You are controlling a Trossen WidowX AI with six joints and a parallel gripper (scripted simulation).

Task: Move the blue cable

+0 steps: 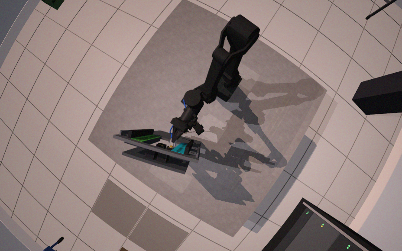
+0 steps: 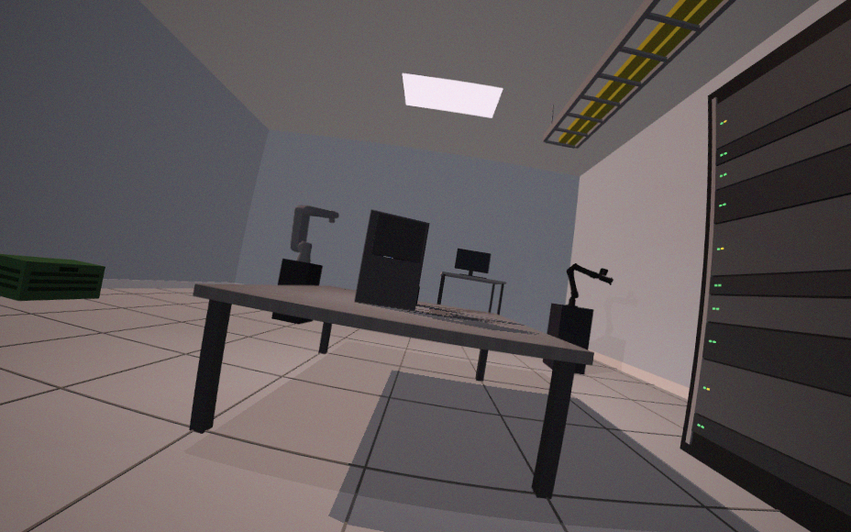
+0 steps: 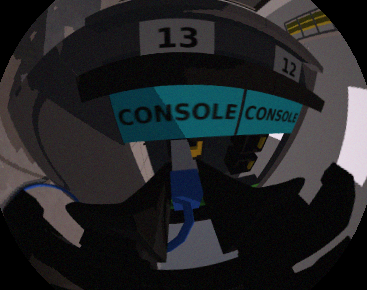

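Now: gripper tip right at the blue plug.
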